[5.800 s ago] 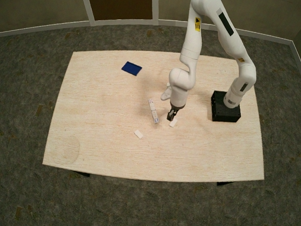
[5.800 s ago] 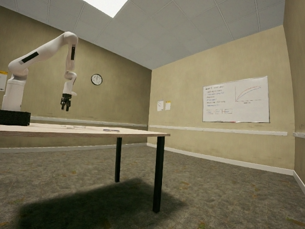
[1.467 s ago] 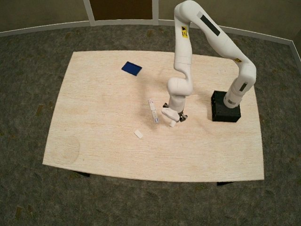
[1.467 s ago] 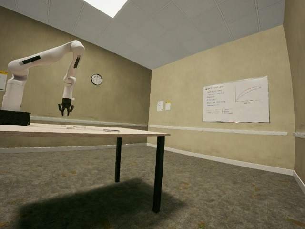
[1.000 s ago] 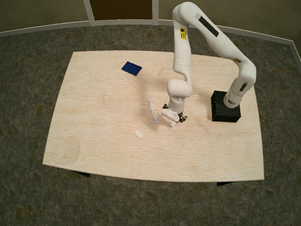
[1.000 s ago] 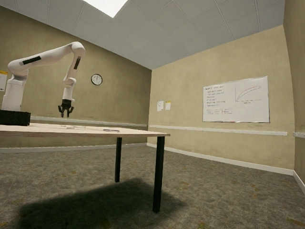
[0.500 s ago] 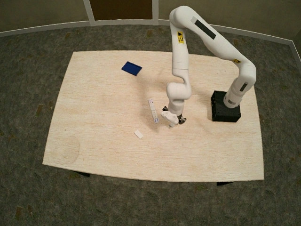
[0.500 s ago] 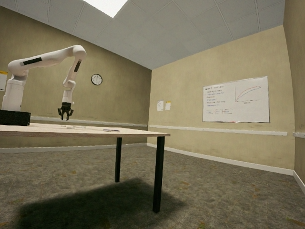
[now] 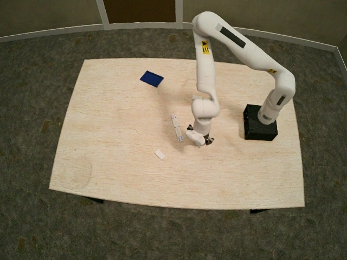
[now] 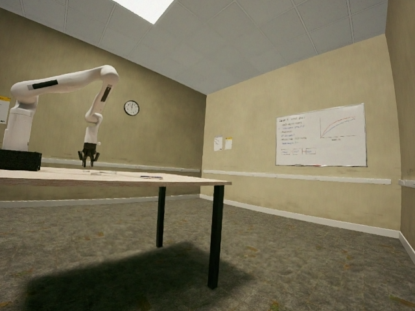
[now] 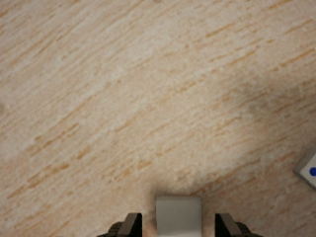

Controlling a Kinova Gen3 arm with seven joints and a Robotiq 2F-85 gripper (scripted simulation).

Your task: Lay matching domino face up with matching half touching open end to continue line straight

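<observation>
Now: the white domino 4 cm below my hand, 1 cm to the right of it and 1 cm behind it.
</observation>
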